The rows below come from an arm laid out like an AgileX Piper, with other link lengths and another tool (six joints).
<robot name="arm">
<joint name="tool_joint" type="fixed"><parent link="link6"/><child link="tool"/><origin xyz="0.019 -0.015 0.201" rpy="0.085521 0 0.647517"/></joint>
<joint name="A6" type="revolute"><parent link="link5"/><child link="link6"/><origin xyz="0 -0.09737 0" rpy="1.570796 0 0"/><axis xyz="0 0 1"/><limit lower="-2.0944" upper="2.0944"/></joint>
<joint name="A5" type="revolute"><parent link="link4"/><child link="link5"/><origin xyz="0 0 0" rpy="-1.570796 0 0"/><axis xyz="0 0 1"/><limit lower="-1.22" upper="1.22"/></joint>
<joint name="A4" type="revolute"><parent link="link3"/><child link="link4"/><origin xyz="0.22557 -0.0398 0" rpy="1.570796 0 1.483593"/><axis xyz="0 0 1"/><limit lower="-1.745" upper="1.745"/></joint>
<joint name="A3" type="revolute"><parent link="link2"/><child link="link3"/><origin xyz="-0.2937 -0.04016 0" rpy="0 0 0"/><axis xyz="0 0 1"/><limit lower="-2.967" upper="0"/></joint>
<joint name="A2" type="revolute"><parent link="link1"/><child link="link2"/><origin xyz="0 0 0" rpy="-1.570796 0 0"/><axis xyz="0 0 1"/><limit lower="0" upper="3.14"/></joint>
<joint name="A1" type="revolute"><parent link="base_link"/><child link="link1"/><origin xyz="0 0 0.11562" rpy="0 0 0"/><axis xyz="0 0 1"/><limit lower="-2.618" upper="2.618"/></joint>
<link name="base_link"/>
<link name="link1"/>
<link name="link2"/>
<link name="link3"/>
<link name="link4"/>
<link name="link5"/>
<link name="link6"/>
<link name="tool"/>
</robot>
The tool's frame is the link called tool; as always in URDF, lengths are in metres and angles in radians.
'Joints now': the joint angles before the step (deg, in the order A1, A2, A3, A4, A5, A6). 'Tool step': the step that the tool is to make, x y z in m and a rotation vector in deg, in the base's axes. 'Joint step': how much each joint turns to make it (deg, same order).
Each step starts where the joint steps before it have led.
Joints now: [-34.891 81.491 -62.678 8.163 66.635 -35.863]
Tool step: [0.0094 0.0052 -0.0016 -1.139 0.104 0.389]
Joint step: [3.688 0.515 -0.054 -1.652 -1.427 3.604]
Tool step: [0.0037 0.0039 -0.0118 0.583 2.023 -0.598]
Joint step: [2.064 2.630 -0.082 -1.019 -0.785 2.910]
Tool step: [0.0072 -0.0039 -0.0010 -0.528 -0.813 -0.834]
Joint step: [0.239 0.667 -0.288 -0.202 -1.438 1.020]
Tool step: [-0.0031 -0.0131 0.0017 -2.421 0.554 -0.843]
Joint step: [0.001 -0.017 -0.246 -2.795 -0.523 1.661]
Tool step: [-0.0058 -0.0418 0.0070 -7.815 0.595 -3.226]
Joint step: [0.000 0.018 -0.098 -8.813 -3.003 6.017]
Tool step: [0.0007 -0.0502 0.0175 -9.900 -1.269 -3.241]
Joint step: [0.000 -0.002 0.000 -11.004 -4.660 7.769]
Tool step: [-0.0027 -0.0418 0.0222 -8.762 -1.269 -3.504]
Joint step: [-0.010 0.084 0.001 -11.022 -2.917 8.824]
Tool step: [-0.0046 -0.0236 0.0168 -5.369 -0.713 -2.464]
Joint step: [-0.005 -0.005 0.001 -7.255 -0.811 6.103]
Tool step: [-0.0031 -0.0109 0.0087 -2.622 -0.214 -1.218]
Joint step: [0.007 0.039 0.012 -3.643 -0.095 3.027]
